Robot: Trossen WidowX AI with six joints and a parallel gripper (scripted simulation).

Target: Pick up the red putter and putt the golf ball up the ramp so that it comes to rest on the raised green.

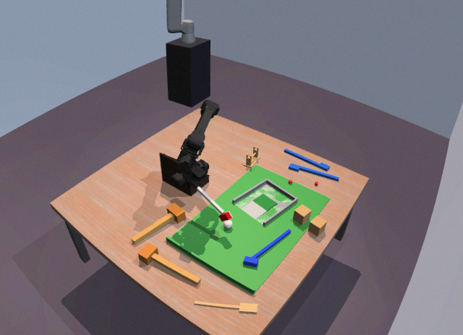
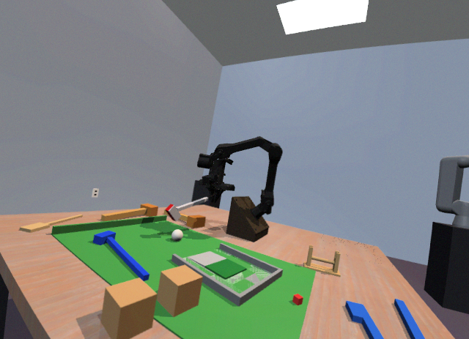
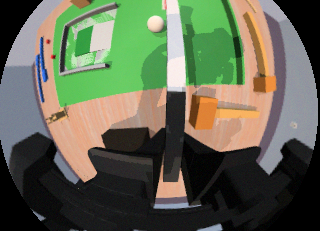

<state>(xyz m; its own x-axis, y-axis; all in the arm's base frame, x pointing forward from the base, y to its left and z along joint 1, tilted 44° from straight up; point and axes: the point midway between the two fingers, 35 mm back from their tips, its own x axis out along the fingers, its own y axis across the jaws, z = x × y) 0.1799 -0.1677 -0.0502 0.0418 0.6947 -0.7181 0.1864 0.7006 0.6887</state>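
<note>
The red putter is 12 cm ahead of my gripper tip and 2 cm to the right of it. Also, from my gripper tip: white golf ball 22 cm ahead, 12 cm below, 1 cm to the right; green mat 29 cm ahead, 14 cm below, 10 cm to the left; blue putter 44 cm ahead, 12 cm below, 3 cm to the right.
</note>
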